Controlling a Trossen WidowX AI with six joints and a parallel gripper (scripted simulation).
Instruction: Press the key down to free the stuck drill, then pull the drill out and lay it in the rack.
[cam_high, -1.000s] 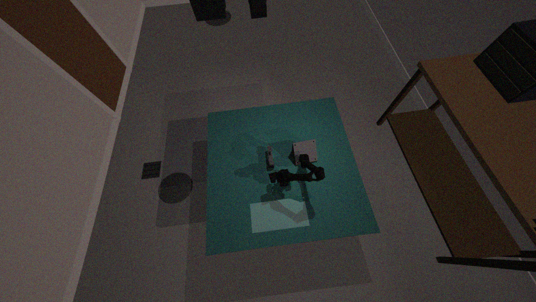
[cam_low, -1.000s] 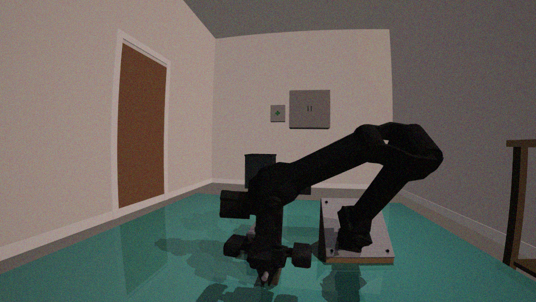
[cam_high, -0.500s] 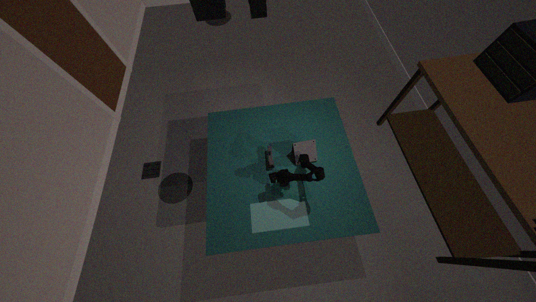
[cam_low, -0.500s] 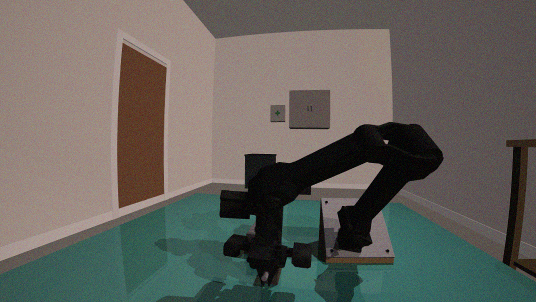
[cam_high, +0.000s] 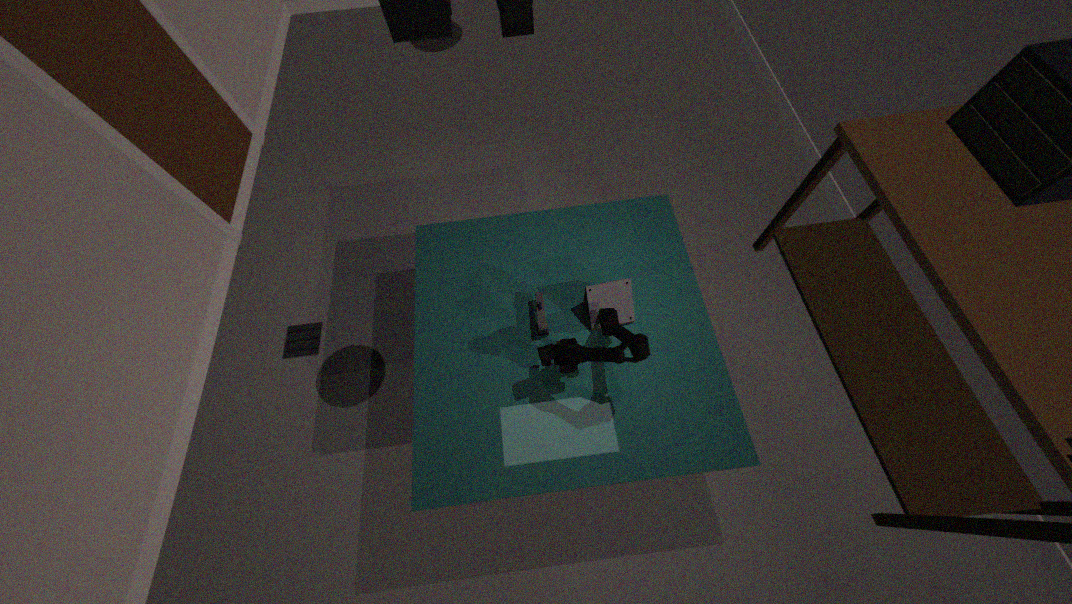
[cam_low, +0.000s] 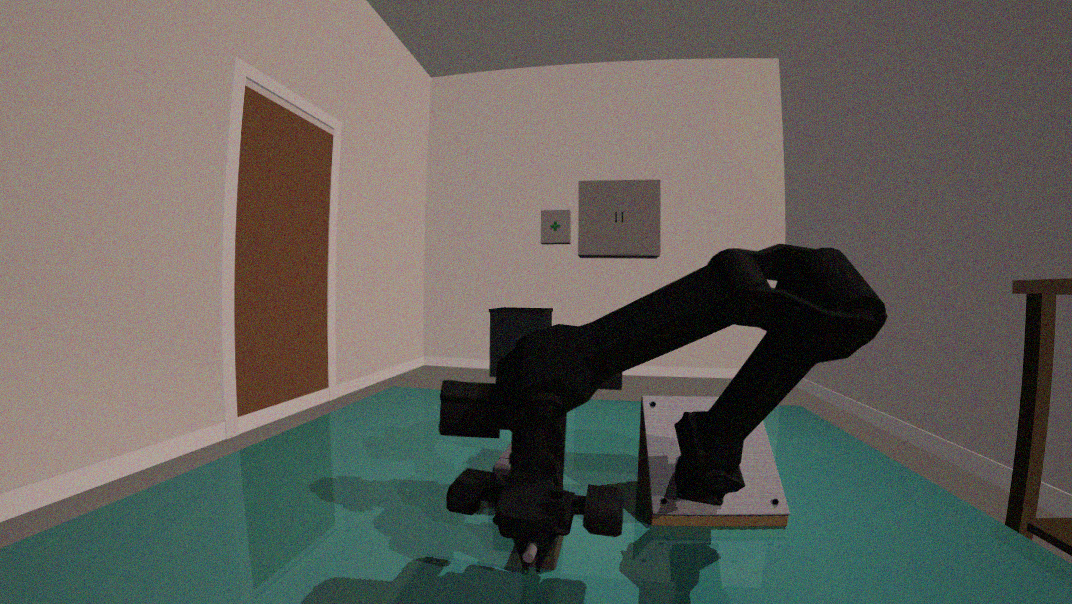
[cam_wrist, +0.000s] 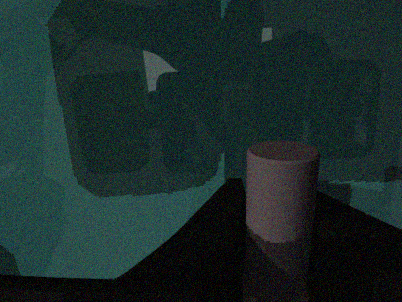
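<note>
The drill lies 4 cm to the right of my gripper tip and 3 cm above it. Round my gripper tip: brown rack: 5 cm to the right, 1 cm above; then grey block: 22 cm to the right, 8 cm ahead, 3 cm above.
</note>
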